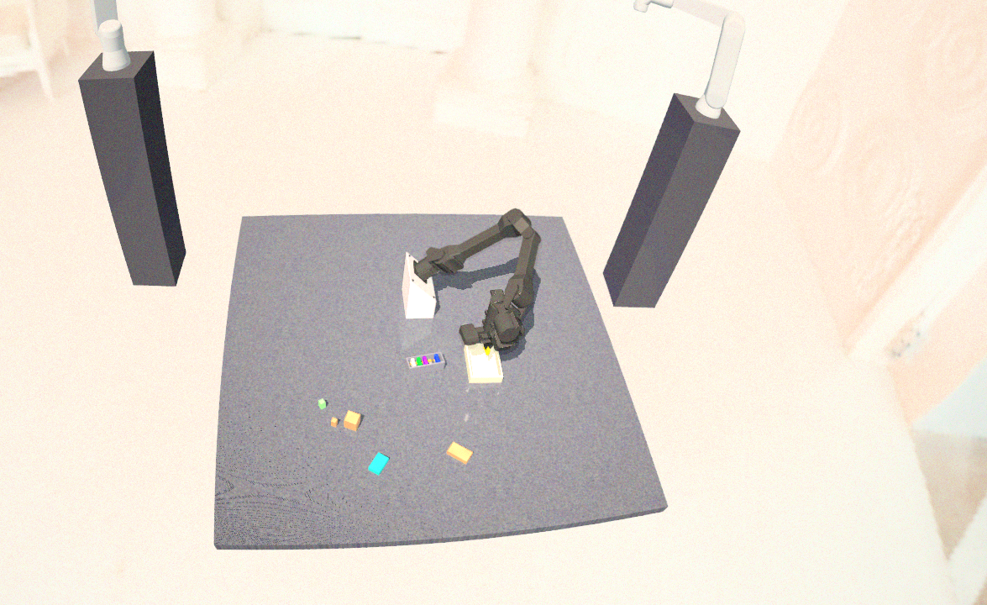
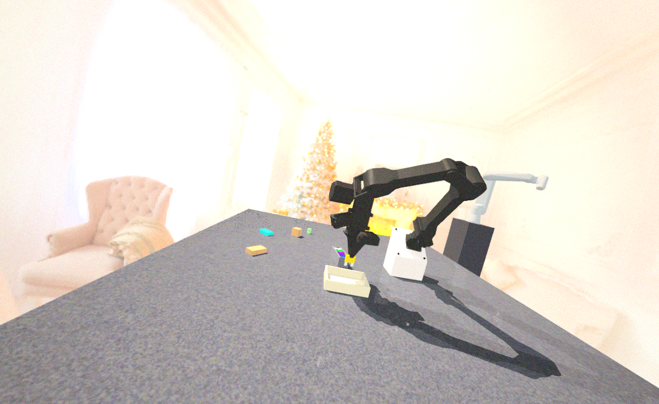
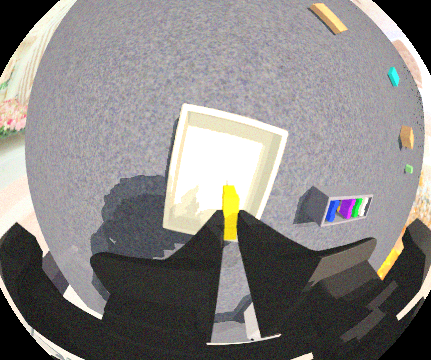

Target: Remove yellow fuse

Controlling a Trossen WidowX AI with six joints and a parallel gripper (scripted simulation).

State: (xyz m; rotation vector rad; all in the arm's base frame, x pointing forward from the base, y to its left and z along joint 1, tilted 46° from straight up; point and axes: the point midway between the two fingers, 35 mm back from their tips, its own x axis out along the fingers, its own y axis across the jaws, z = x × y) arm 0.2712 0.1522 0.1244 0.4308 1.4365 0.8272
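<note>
My gripper tip is 1 cm above the yellow fuse. Also, from my gripper tip: tray (9 cm below).
</note>
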